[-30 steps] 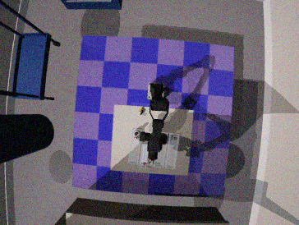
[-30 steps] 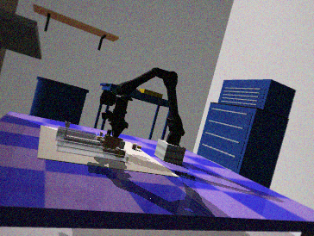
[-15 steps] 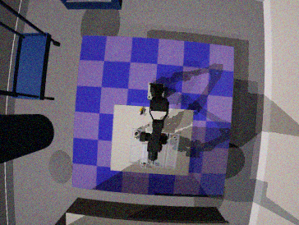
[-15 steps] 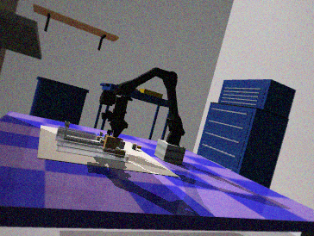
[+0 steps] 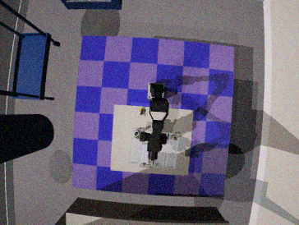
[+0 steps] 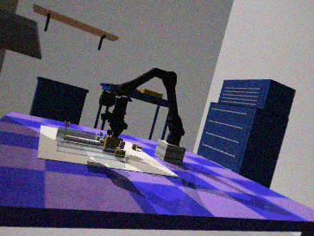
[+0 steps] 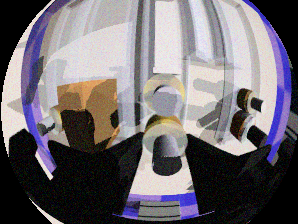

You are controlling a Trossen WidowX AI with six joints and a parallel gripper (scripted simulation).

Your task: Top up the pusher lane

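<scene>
The brown box lies 80 mm to the left of my gripper tip, 10 mm below it and 10 mm ahead of it.
</scene>
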